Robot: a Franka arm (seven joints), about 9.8 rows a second.
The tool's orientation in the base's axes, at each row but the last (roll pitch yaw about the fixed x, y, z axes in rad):
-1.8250, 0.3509, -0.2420
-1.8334, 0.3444, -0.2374
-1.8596, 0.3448, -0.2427
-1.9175, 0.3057, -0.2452
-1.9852, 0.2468, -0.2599
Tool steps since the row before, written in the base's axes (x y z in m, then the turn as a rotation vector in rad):
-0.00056, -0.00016, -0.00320, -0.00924, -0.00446, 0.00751
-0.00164, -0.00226, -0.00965, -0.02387, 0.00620, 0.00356
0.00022, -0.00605, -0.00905, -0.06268, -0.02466, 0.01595
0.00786, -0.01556, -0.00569, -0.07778, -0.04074, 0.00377
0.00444, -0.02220, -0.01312, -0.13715, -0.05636, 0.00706
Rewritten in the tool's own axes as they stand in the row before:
0.00063, 0.00315, 0.00052, -0.01000, -0.00255, -0.00742
0.00226, 0.00979, -0.00004, -0.02441, 0.00470, 0.00169
0.00463, 0.00928, -0.00331, -0.05708, 0.01451, -0.03637
0.01259, 0.00636, -0.01172, -0.06366, 0.03502, -0.04944
0.01290, 0.01759, -0.01445, -0.11621, 0.05626, -0.07326

